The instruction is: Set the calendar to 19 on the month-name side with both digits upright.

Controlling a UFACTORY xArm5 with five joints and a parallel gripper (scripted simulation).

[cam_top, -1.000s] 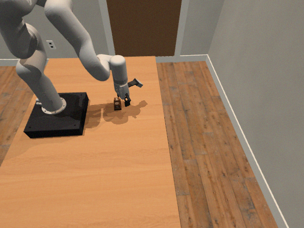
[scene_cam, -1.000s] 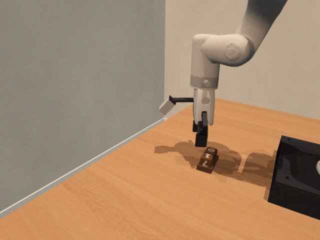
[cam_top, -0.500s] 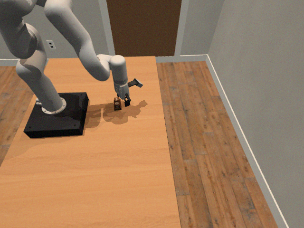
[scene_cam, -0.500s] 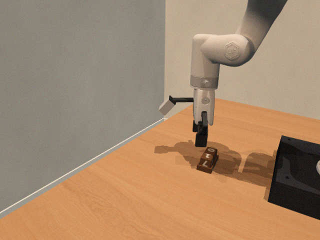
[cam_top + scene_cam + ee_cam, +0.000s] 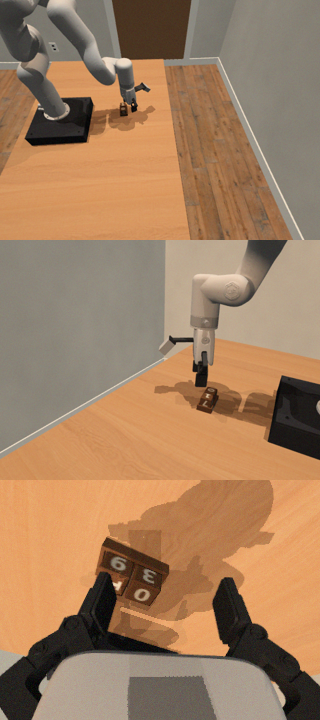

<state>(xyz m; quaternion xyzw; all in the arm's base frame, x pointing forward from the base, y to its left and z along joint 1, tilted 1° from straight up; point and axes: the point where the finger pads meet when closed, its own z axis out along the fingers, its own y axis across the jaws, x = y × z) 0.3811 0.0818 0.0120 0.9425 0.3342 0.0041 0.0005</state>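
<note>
The brown date cube is 5 cm below my hand and 4 cm behind it. The rest, counted from my hand: tray (7 cm below, 5 cm behind, 1 cm to the left).
</note>
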